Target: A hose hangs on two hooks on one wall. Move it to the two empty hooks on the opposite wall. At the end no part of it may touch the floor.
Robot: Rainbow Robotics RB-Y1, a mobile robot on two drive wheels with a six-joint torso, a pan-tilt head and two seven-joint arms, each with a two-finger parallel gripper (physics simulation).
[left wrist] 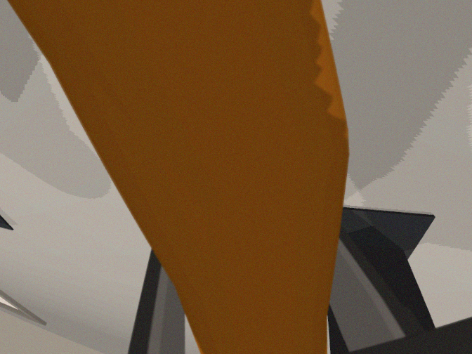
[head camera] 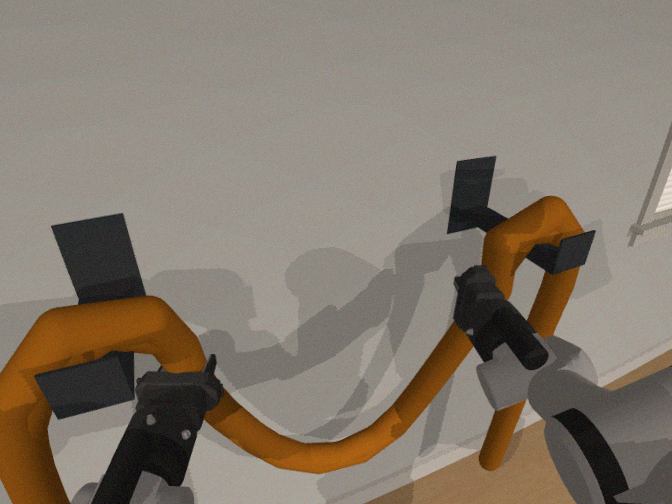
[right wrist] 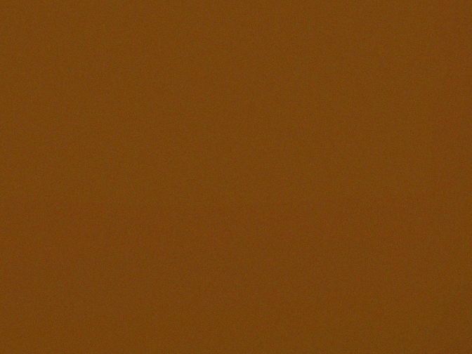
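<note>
An orange hose (head camera: 303,450) hangs over two dark hooks on the grey wall. It loops over the left hook (head camera: 89,325) and the right hook (head camera: 561,249) and sags between them. My left gripper (head camera: 179,382) is shut on the hose just right of the left hook. In the left wrist view the hose (left wrist: 228,171) runs between the dark fingers. My right gripper (head camera: 474,287) is shut and pressed against the hose just below the right hook, with nothing between its fingers. The right wrist view shows only the orange hose (right wrist: 236,176).
The right end of the hose (head camera: 493,455) hangs down the wall close to the wooden floor (head camera: 542,477). A window frame (head camera: 659,200) is at the far right. My right forearm (head camera: 597,423) fills the lower right corner.
</note>
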